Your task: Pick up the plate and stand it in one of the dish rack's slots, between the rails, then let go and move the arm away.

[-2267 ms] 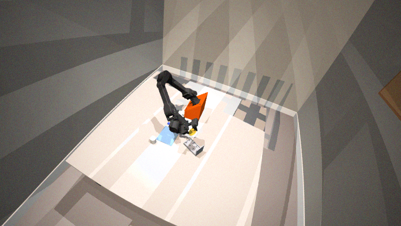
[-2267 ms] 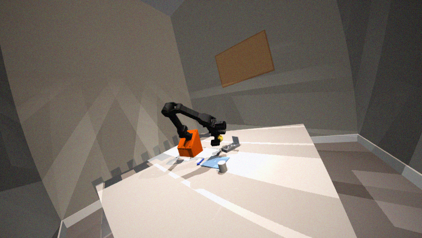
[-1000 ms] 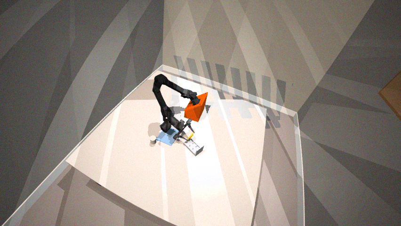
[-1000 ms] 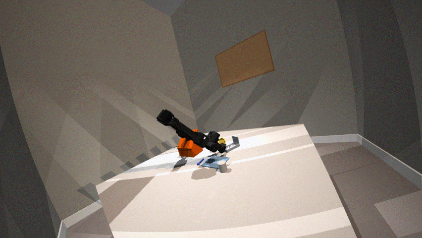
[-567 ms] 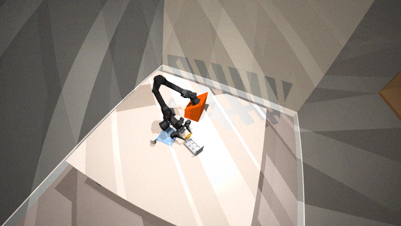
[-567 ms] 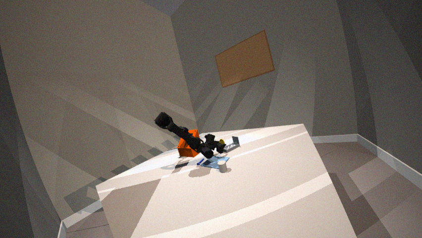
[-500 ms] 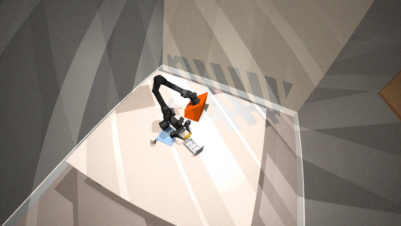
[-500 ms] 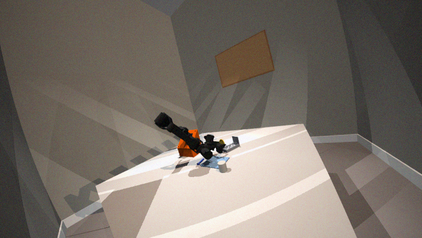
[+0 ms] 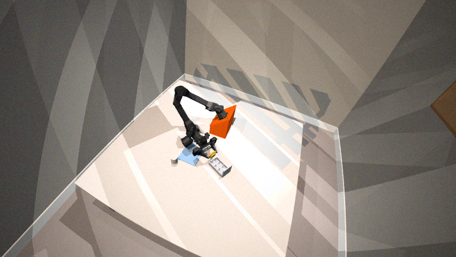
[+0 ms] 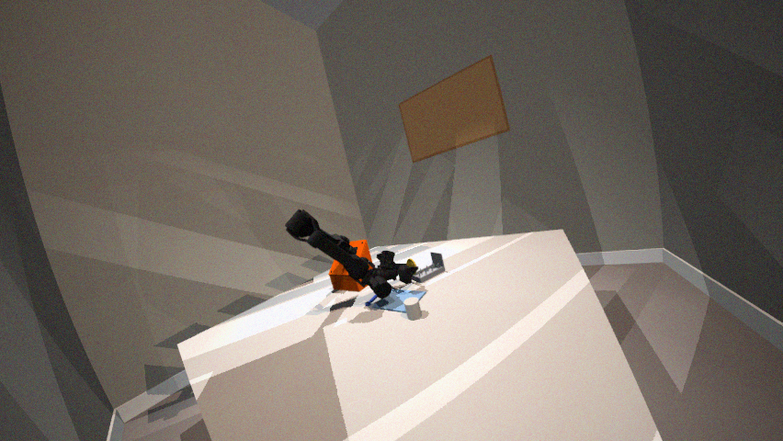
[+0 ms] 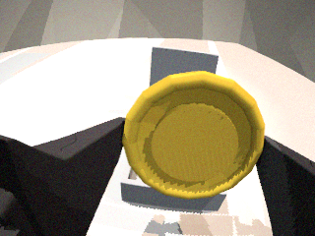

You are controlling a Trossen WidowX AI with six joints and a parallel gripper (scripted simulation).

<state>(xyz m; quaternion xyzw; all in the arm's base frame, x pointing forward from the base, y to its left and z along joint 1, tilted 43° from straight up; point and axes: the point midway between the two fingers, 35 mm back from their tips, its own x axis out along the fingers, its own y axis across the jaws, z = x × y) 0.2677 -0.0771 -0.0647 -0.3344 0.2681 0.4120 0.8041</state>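
Right now my gripper tip is 6 cm to the right of the grey dish rack, 4 cm above it and 3 cm short of it. From my gripper tip the other things lie so: blue spoon: 17 cm to the right, 12 cm behind, 6 cm below; then light blue mat: 15 cm to the right, 6 cm below, 1 cm behind; then yellow plate: 1 cm to the right.
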